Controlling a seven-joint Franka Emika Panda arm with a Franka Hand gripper.
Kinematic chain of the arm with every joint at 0, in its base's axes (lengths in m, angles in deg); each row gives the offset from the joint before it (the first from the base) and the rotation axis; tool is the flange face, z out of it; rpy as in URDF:
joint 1: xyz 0 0 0.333 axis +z
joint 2: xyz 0 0 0 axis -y
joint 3: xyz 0 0 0.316 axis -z
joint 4: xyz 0.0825 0 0 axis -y
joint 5: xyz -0.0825 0 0.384 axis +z
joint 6: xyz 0 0 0 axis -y
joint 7: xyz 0.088 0 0 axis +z
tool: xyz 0 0 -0.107 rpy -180 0 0
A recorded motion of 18 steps. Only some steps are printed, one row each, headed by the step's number.
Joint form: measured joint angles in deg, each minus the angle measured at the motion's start. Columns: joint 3, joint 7, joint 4, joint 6, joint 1, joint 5, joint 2.
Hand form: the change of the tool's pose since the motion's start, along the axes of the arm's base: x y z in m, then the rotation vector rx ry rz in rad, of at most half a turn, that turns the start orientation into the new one. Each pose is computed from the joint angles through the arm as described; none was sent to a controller.
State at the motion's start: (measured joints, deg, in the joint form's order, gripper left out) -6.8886 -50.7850 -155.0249 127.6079 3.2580 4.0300 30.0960
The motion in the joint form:
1: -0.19 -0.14 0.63 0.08 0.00 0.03 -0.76
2: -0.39 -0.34 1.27 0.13 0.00 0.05 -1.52
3: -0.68 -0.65 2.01 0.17 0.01 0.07 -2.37
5: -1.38 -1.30 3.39 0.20 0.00 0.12 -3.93
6: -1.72 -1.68 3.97 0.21 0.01 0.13 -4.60
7: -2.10 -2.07 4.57 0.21 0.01 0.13 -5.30
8: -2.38 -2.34 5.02 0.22 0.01 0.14 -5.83
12: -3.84 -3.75 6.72 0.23 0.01 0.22 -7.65
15: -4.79 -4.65 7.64 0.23 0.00 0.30 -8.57
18: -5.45 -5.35 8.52 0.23 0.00 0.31 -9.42
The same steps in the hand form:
1: 0.0035 0.0020 0.0002 0.0001 0.0010 0.0008
2: 0.0069 0.0040 0.0003 0.0000 0.0023 0.0008
3: 0.0107 0.0069 0.0005 -0.0004 0.0037 0.0007
5: 0.0176 0.0132 0.0008 -0.0019 0.0065 0.0010
6: 0.0204 0.0163 0.0007 -0.0029 0.0079 0.0005
7: 0.0233 0.0196 0.0005 -0.0041 0.0097 0.0004
8: 0.0254 0.0221 0.0003 -0.0047 0.0110 0.0005
12: 0.0325 0.0346 0.0004 -0.0083 0.0132 0.0005
15: 0.0359 0.0426 0.0006 -0.0100 0.0134 0.0003
18: 0.0394 0.0488 0.0011 -0.0106 0.0131 -0.0001

